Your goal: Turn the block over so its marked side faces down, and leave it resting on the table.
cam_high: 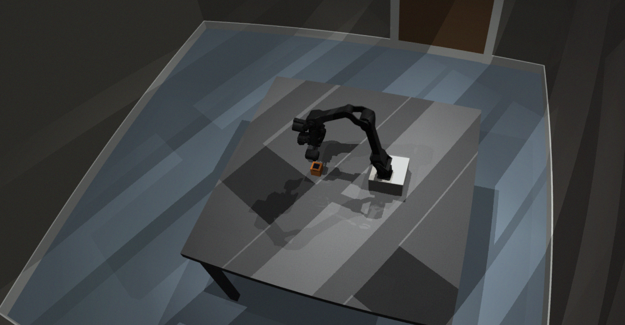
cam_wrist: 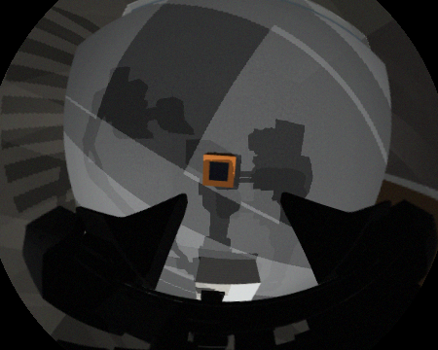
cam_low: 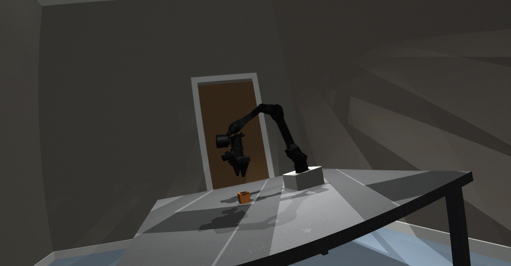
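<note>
Right now the orange block is 2 cm to the left of my gripper tip and 9 cm below it.
</note>
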